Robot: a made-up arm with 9 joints. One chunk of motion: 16 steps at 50 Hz.
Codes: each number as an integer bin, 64 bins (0 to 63) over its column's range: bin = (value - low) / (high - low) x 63, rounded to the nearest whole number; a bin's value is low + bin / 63 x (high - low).
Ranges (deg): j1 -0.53..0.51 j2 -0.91..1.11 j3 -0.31..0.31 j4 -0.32..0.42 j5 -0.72..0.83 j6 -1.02..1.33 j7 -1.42..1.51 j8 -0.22..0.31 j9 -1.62..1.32
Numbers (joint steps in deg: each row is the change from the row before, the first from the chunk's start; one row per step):
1: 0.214 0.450 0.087 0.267 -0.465 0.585 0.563 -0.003 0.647
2: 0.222 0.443 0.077 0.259 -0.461 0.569 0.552 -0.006 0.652
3: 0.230 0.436 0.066 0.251 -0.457 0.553 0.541 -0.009 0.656
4: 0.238 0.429 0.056 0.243 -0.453 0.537 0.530 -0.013 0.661
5: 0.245 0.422 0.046 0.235 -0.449 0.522 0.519 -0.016 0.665
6: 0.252 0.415 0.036 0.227 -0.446 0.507 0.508 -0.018 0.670
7: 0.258 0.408 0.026 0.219 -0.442 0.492 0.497 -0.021 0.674
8: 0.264 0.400 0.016 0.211 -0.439 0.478 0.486 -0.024 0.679
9: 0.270 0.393 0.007 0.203 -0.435 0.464 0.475 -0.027 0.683
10: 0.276 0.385 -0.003 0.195 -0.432 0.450 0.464 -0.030 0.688
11: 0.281 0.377 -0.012 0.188 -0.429 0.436 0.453 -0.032 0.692
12: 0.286 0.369 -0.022 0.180 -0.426 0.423 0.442 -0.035 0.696
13: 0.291 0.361 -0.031 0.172 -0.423 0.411 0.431 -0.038 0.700
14: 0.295 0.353 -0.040 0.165 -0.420 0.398 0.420 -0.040 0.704
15: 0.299 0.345 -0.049 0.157 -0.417 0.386 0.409 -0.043 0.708
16: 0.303 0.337 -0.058 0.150 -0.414 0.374 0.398 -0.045 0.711
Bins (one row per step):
1: 45 42 40 50 10 43 43 26 49
2: 46 42 39 49 11 43 42 25 49
3: 46 42 38 49 11 42 42 25 49
4: 47 42 37 48 11 42 42 25 49
5: 47 42 36 47 11 41 42 24 49
6: 47 41 35 47 11 41 41 24 49
7: 48 41 34 46 11 41 41 24 49
8: 48 41 33 45 11 40 41 23 49
9: 48 41 32 45 12 40 41 23 49
10: 49 40 31 44 12 39 41 23 49
11: 49 40 30 43 12 39 40 22 50
12: 49 40 29 43 12 39 40 22 50
13: 50 40 28 42 12 38 40 22 50
14: 50 39 27 41 12 38 40 21 50
15: 50 39 27 41 12 38 39 21 50
16: 50 39 26 40 12 37 39 21 50

